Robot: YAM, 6 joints.
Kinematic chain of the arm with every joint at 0, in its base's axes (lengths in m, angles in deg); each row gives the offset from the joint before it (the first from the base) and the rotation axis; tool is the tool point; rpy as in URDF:
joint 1: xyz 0 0 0.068 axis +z
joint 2: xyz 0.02 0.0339 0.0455 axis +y
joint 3: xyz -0.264 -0.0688 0 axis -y
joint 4: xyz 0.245 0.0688 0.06 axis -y
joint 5: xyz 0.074 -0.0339 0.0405 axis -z
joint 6: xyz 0.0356 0 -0.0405 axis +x
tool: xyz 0 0 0 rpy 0 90 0
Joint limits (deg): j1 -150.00..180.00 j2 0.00..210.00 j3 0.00..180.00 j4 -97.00..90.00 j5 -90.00..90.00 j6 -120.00..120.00
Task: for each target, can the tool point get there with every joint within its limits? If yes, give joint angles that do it. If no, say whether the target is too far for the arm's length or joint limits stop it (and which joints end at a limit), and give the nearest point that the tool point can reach.
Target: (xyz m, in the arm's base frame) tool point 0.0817 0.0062 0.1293
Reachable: yes | joints -17.59 72.89 18.44 -74.16 -59.12 51.77
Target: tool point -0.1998 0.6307 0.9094
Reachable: no: too far | nearest point -0.1247 0.3935 0.6007 | short by 0.396 m
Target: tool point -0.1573 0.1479 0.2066
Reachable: yes | joints 145.01 89.65 55.26 -82.01 60.34 -31.52
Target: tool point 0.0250 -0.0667 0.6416
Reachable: yes | joints -78.07 64.63 97.11 63.35 -17.43 -4.84
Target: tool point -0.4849 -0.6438 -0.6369
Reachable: no: too far | nearest point -0.2953 -0.3921 -0.2873 | short by 0.471 m
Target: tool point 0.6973 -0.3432 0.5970
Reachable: no: too far | nearest point 0.4912 -0.2418 0.4503 | short by 0.273 m
